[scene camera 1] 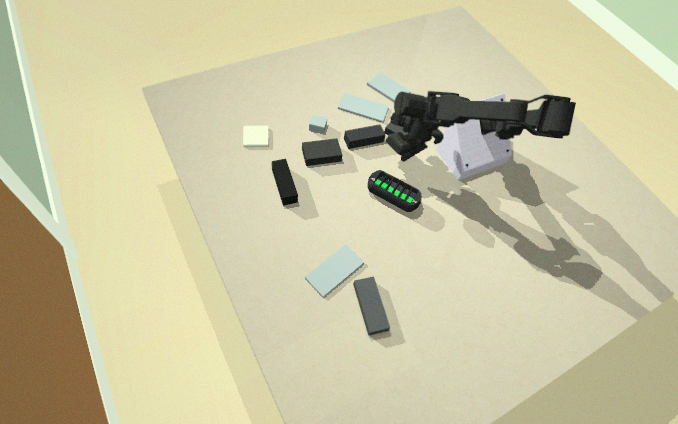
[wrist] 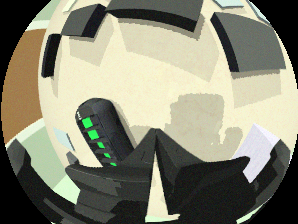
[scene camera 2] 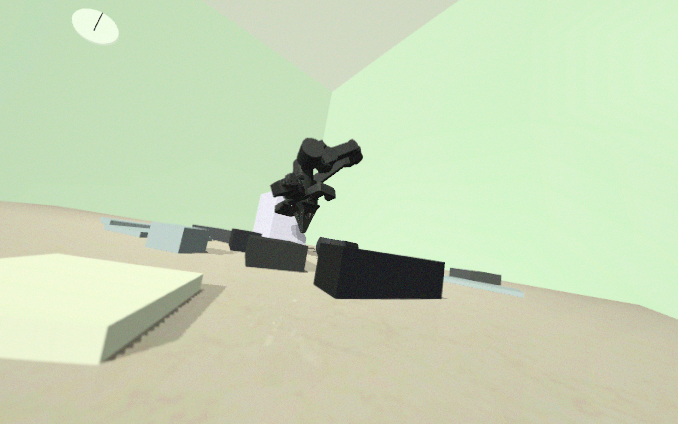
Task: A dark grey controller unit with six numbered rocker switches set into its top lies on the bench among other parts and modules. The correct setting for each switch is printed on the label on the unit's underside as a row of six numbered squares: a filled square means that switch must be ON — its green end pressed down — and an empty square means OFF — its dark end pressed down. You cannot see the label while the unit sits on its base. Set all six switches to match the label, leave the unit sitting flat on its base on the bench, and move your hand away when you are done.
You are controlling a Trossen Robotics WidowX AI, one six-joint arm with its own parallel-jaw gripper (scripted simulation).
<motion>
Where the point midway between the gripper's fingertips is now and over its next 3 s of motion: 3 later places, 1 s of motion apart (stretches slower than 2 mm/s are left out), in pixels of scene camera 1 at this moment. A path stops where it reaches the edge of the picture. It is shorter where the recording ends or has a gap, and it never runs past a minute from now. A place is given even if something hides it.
My gripper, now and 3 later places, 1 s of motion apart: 402,160; 392,166; 414,190; 413,194
</motion>
